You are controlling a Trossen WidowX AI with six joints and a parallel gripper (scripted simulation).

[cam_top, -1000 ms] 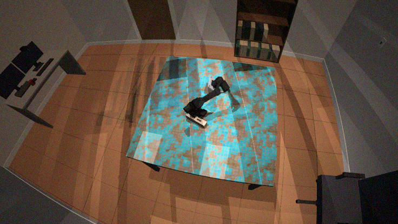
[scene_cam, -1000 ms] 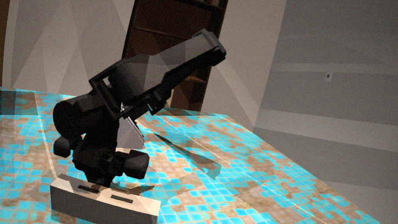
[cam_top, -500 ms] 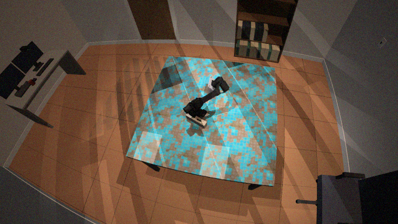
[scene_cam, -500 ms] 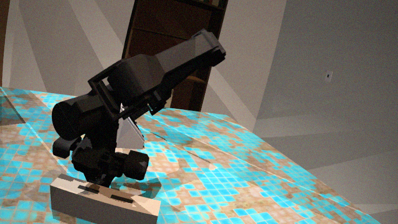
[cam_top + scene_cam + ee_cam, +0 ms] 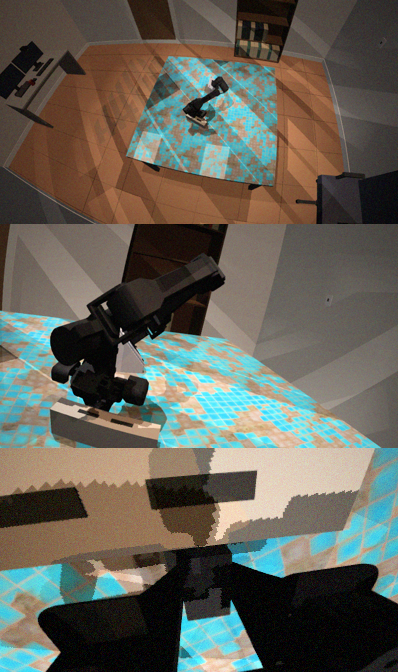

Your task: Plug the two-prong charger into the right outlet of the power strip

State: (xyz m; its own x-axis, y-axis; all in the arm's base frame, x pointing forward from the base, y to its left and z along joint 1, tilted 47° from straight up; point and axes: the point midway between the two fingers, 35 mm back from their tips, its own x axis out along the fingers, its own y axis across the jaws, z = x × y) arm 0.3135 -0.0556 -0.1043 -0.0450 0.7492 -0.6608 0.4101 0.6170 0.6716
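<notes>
The two-prong charger lies 20 mm ahead of my gripper tip, 10 mm to the right of it and 10 mm above it.
</notes>
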